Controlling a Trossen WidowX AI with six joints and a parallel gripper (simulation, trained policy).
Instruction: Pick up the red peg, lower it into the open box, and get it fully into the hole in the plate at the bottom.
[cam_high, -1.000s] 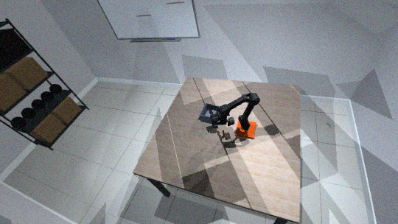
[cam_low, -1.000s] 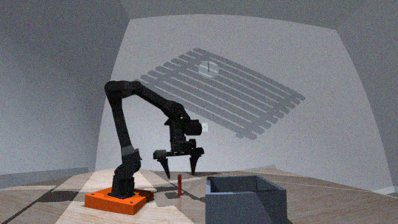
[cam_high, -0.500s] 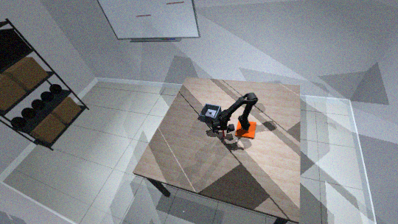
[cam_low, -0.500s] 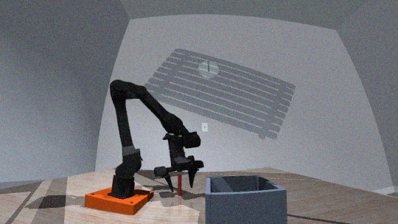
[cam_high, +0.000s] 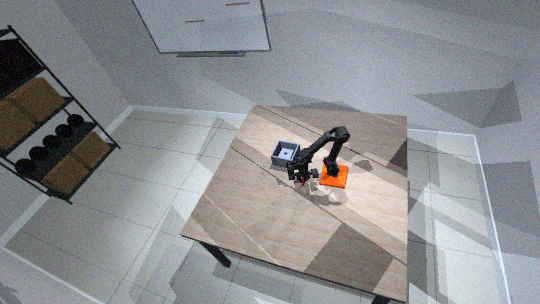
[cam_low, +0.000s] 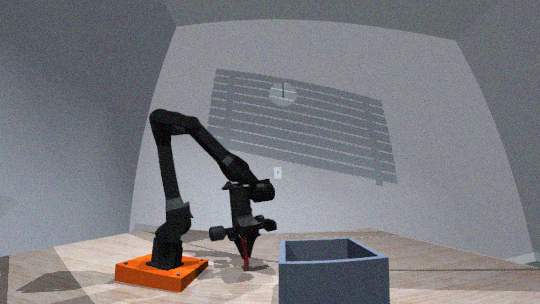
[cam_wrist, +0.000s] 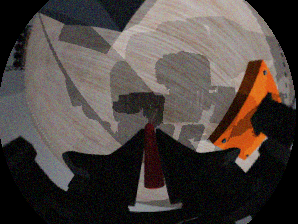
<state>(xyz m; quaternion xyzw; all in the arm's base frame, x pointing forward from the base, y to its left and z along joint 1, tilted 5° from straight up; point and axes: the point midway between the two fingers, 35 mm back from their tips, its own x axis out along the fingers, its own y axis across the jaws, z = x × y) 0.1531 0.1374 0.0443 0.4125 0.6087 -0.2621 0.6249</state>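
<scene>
Now: gripper tip 20 cm short of the plate, 16 cm to the left of it and 2 cm below it. From my gripper tip the other things lie so: grey box (20 cm ahead, 16 cm to the right, 1 cm above); red peg (1 cm behind, 2 cm above).
</scene>
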